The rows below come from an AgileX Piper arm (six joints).
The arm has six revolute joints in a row. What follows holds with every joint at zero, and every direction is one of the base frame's. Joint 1 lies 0.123 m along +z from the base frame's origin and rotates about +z. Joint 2 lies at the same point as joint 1 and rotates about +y. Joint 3 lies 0.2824 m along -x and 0.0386 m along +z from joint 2 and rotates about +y. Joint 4 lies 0.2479 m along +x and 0.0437 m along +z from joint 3 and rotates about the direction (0.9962, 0, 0.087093). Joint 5 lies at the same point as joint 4 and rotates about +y. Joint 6 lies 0.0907 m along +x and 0.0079 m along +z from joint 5 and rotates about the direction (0.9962, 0, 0.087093). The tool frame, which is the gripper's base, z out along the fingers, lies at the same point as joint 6; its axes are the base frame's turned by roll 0, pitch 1.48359 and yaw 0 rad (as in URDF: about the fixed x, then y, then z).
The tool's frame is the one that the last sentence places.
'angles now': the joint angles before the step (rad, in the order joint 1, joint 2, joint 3, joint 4, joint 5, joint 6). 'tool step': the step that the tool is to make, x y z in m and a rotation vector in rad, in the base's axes. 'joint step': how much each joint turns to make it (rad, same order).
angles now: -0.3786 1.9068 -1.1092 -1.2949 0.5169 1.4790
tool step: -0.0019 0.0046 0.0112 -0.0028 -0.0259 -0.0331
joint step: 0.0147 -0.0308 0.0002 0.0290 0.0326 0.0080
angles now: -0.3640 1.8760 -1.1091 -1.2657 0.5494 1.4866
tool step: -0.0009 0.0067 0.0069 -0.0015 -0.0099 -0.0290
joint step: 0.0222 -0.0198 0.0001 0.0290 0.0400 0.0053
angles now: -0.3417 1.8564 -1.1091 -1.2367 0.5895 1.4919
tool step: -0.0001 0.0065 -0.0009 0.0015 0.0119 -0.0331
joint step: 0.0239 0.0013 0.0002 0.0244 0.0472 0.0106
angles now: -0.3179 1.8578 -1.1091 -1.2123 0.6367 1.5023
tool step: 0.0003 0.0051 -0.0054 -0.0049 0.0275 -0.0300
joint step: 0.0214 0.0151 0.0001 0.0110 0.0486 0.0136
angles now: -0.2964 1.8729 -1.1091 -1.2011 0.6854 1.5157
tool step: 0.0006 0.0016 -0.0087 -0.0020 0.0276 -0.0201
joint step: 0.0094 0.0246 0.0002 -0.0001 0.0275 0.0147
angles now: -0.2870 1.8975 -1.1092 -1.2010 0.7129 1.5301
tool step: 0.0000 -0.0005 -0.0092 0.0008 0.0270 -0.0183
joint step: 0.0019 0.0259 -0.0002 0.0004 0.0186 0.0101
